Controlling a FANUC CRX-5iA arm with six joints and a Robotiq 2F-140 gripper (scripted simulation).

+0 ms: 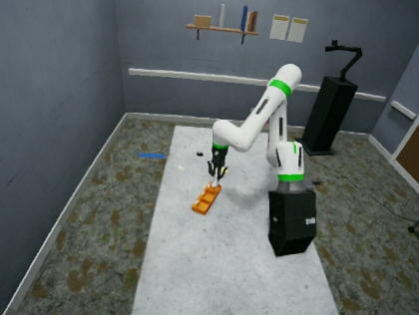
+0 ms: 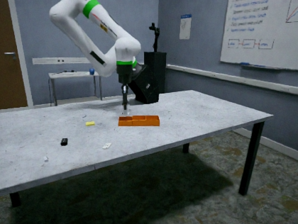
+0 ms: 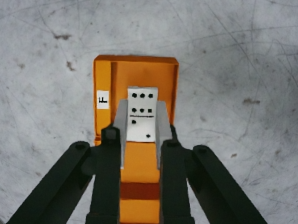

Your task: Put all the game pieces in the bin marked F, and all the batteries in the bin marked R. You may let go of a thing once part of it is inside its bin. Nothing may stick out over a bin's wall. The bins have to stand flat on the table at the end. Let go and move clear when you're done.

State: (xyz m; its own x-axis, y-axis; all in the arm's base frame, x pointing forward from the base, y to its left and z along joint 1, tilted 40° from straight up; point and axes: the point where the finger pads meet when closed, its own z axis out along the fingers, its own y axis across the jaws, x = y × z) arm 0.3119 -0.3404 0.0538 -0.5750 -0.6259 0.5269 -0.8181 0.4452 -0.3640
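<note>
The white domino lies 24 cm to the right of my hand, 19 cm ahead of it and 9 cm below it. The rest, counted from my hand: orange bin block 7 cm below, 6 cm to the left, 5 cm ahead; yellow flat piece 18 cm to the right, 11 cm behind, 9 cm below; black battery 38 cm to the right, 9 cm below, 3 cm ahead.
</note>
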